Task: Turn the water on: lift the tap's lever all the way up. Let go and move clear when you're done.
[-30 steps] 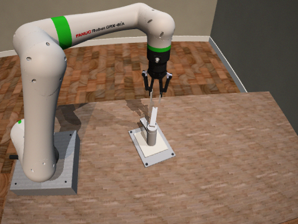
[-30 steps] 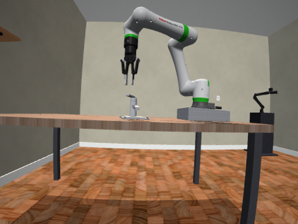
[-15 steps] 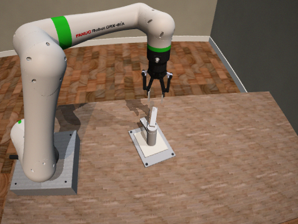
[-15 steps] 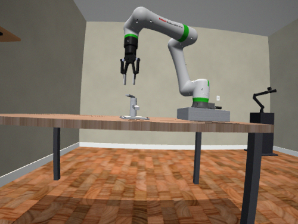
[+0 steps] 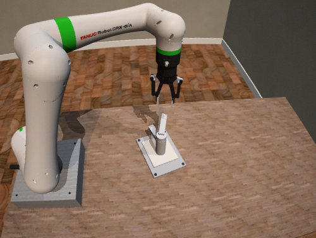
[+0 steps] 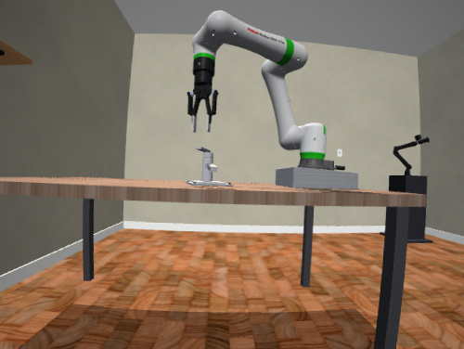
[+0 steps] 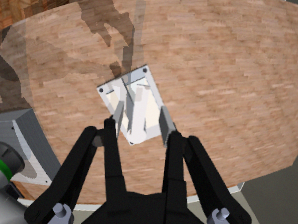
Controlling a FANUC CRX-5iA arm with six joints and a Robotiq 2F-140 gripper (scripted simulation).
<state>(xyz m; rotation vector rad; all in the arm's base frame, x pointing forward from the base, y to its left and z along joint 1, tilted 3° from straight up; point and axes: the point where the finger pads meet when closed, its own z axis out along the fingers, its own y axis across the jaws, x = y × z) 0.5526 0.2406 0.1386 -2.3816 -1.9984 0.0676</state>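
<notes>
Right now my hand is 10 mm past the lever, 40 mm to the left of it and 100 mm above it. Also, from my hand: tap 20 mm behind, 70 mm to the right, 160 mm below.
</notes>
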